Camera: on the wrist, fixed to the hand. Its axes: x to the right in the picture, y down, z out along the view.
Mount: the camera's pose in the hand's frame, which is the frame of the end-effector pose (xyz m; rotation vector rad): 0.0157 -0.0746 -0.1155 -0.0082 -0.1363 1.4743
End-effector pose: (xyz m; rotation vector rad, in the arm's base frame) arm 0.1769 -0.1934 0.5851 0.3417 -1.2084 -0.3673
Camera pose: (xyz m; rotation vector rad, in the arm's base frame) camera 0.2842 -0.2600 0.5284 -0.6178 -1.2872 0.8913
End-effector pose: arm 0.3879 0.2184 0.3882 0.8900 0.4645 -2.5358
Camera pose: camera 0.4001 0.3285 0.3053 0.6289 -0.2183 -1.1970
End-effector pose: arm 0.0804 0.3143 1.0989 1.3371 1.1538 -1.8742
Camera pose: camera 0.0665 0.4519 1.0929 1.3623 -0.0711 -0.7952
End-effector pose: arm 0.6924 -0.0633 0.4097 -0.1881 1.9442 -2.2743
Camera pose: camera 0.6533 0.0572 0.4655 0.7901 1.2002 -1.1681
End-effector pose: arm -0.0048 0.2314 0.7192 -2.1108 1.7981 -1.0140
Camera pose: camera -0.0142 0.2676 0.8524 -0.3649 2.4039 -0.3720
